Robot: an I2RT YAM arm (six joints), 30 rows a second.
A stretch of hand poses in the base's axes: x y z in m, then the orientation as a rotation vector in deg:
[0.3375 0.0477 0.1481 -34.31 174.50 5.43]
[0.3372 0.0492 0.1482 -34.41 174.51 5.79]
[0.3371 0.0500 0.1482 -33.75 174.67 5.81]
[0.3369 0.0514 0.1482 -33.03 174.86 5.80]
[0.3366 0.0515 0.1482 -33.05 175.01 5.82]
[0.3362 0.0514 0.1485 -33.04 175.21 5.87]
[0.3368 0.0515 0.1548 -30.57 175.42 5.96]
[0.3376 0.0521 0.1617 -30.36 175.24 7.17]
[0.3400 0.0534 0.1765 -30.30 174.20 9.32]
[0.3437 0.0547 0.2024 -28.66 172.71 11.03]
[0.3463 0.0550 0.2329 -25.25 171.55 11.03]
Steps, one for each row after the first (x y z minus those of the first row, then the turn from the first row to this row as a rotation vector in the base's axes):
[-0.0003 0.0015 0.0001 0.22 0.08 0.07]
[-0.0004 0.0023 0.0001 0.23 0.13 -0.37]
[-0.0006 0.0037 0.0001 0.22 0.19 -0.84]
[-0.0009 0.0038 0.0001 0.20 0.35 -0.84]
[-0.0013 0.0037 0.0004 0.19 0.54 -0.87]
[-0.0007 0.0038 0.0067 0.31 0.38 -2.46]
[0.0001 0.0044 0.0136 1.12 0.37 -2.56]
[0.0025 0.0057 0.0284 2.69 -0.28 -2.49]
[0.0062 0.0070 0.0543 4.17 -1.63 -3.40]
[0.0088 0.0073 0.0848 4.58 -3.19 -5.54]

